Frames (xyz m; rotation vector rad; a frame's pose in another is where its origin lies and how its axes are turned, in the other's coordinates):
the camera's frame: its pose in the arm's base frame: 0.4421 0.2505 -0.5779 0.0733 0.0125 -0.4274
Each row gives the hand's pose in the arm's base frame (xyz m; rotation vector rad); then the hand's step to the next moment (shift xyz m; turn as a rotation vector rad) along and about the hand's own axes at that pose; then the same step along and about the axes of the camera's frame.
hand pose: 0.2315 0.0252 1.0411 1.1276 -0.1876 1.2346
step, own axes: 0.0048 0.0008 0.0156 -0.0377 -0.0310 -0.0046
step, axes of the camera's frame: 0.0106 -0.0039 0.0118 0.0164 -0.0157 -0.0434
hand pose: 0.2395 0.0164 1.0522 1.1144 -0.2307 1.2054
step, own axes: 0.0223 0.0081 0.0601 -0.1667 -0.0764 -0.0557
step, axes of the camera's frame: 0.0361 -0.0163 0.0510 0.0041 -0.0735 -0.1769
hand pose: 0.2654 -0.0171 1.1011 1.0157 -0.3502 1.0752
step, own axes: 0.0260 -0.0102 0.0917 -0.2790 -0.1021 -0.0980
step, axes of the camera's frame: 0.0613 -0.0349 0.0649 -0.0171 -0.1259 -0.2859
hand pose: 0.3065 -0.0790 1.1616 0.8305 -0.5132 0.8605
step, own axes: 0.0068 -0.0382 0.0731 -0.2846 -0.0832 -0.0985
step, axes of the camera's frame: 0.0556 -0.0493 0.0364 -0.0363 -0.1288 -0.2824
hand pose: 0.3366 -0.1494 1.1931 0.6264 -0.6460 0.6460
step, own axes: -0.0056 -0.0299 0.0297 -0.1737 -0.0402 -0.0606
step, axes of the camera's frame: 0.0238 -0.0342 0.0084 -0.0318 -0.0750 -0.1698
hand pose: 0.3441 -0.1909 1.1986 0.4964 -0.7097 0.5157
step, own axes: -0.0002 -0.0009 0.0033 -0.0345 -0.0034 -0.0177
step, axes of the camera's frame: 0.0000 -0.0028 0.0020 -0.0091 -0.0089 -0.0368
